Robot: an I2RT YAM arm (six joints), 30 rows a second.
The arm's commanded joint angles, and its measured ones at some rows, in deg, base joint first. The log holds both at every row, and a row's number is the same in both.
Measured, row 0:
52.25, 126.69, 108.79, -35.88, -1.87, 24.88
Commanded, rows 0 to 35:
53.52, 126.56, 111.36, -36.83, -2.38, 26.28
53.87, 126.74, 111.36, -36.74, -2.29, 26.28
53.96, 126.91, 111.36, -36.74, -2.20, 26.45
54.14, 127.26, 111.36, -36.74, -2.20, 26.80
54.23, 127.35, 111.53, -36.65, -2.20, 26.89
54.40, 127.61, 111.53, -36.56, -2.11, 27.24
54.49, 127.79, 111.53, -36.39, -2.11, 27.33
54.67, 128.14, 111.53, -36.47, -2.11, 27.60
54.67, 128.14, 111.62, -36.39, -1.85, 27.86
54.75, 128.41, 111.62, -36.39, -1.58, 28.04
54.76, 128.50, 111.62, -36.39, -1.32, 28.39
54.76, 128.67, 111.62, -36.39, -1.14, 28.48
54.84, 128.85, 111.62, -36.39, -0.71, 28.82
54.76, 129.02, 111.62, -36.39, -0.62, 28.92
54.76, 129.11, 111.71, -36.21, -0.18, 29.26
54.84, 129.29, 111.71, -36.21, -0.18, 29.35
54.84, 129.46, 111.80, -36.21, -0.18, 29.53
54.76, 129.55, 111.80, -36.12, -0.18, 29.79
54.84, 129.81, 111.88, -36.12, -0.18, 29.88
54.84, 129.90, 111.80, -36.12, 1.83, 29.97
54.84, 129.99, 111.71, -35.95, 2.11, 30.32
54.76, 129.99, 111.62, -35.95, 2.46, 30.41
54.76, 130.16, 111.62, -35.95, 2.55, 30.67
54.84, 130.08, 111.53, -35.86, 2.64, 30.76
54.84, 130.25, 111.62, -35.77, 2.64, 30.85
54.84, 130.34, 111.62, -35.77, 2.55, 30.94
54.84, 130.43, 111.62, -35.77, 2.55, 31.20
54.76, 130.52, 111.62, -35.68, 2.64, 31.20
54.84, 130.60, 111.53, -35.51, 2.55, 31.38
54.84, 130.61, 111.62, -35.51, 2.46, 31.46
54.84, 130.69, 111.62, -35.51, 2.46, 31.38
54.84, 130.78, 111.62, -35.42, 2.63, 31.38
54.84, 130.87, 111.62, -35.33, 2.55, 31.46
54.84, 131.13, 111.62, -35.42, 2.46, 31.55
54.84, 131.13, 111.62, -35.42, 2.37, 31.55
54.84, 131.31, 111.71, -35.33, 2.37, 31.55
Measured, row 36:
54.54, 131.00, 109.40, -36.47, 1.43, 30.55
